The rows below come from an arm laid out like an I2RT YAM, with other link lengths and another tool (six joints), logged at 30 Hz.
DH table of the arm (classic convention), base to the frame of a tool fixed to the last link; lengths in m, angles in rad. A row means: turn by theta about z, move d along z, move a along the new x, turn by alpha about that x. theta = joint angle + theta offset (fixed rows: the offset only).
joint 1: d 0.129, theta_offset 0, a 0.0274, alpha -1.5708
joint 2: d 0, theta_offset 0, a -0.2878, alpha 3.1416
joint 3: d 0, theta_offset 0.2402, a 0.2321, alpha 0
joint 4: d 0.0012, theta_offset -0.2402, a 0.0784, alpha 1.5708
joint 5: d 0.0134, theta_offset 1.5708, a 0, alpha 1.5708
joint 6: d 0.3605, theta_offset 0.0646, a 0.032, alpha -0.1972
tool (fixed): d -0.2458, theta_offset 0, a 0, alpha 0
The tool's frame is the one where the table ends.
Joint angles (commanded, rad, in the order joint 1, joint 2, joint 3, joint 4, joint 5, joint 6), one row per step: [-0.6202 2.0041 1.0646 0.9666 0.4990 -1.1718]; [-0.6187 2.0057 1.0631 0.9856 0.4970 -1.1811]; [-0.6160 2.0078 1.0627 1.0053 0.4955 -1.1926]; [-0.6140 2.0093 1.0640 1.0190 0.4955 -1.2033]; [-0.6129 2.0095 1.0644 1.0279 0.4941 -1.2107]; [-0.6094 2.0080 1.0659 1.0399 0.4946 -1.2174]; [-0.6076 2.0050 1.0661 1.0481 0.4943 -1.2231]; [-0.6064 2.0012 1.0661 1.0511 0.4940 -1.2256]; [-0.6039 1.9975 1.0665 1.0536 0.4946 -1.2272]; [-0.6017 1.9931 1.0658 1.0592 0.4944 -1.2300]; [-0.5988 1.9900 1.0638 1.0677 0.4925 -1.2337]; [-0.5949 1.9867 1.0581 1.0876 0.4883 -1.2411]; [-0.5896 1.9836 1.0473 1.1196 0.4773 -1.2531]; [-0.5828 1.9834 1.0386 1.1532 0.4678 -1.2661]
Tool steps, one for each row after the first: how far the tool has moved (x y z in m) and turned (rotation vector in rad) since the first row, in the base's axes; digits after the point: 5 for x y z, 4 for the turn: [0.00051 0.00139 0.00211 -0.0134 -0.0045 0.0032]; [0.00155 0.00321 0.00445 -0.0284 -0.0082 0.0069]; [0.00245 0.00443 0.00656 -0.0410 -0.0096 0.0083]; [0.00296 0.00536 0.00813 -0.0496 -0.0104 0.0103]; [0.00375 0.00731 0.01157 -0.0611 -0.0168 0.0127]; [0.00385 0.00872 0.01454 -0.0703 -0.0210 0.0142]; [0.00371 0.00975 0.01692 -0.0753 -0.0244 0.0154]; [0.00391 0.01119 0.01932 -0.0797 -0.0284 0.0170]; [0.00380 0.01282 0.02222 -0.0863 -0.0336 0.0190]; [0.00404 0.01494 0.02453 -0.0936 -0.0383 0.0233]; [0.00405 0.01835 0.02764 -0.1073 -0.0460 0.0303]; [0.00423 0.02372 0.03096 -0.1278 -0.0551 0.0446]; [0.00512 0.02933 0.03391 -0.1492 -0.0642 0.0585]
